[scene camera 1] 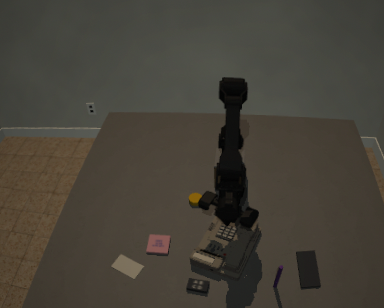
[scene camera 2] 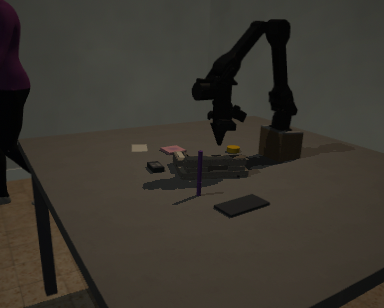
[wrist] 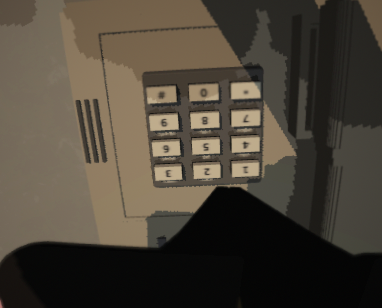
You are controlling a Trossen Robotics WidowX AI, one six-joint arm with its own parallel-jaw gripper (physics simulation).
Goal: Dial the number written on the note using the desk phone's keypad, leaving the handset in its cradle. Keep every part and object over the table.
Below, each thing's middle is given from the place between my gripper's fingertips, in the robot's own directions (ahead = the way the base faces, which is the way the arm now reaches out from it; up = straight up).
My hand is 4 cm short of the desk phone [wrist: 106, 55], 1 cm to the right of it and 6 cm above it. Also, from my hand: handset [wrist: 336, 109] 5 cm ahead, 6 cm to the left, 4 cm below; dark flat slab [scene camera 1: 307, 264] 10 cm ahead, 29 cm to the left, 8 cm below.
